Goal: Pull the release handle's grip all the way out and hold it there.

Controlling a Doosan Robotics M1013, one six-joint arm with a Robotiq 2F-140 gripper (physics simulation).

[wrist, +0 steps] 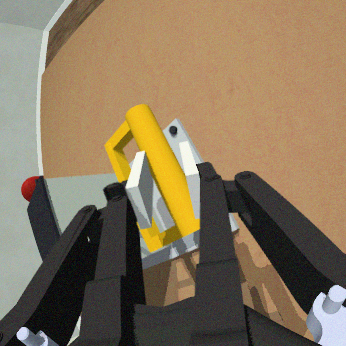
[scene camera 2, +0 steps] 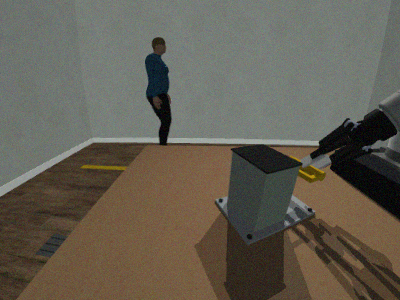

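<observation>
The release handle's yellow grip is a round bar on a yellow frame, at the right side of a grey-green box with a black top. The box stands on a grey base plate with dark bolts. My gripper is shut on the grip; its pale pads stand on both sides of the bar, which runs at a slant between them. The left pad covers part of the frame in the wrist view. How far out the grip stands is hard to tell.
The box and plate stand on a brown table. A red ball shows beside the box's dark top. A person in a blue top stands beyond the table. A yellow line marks the floor at the left.
</observation>
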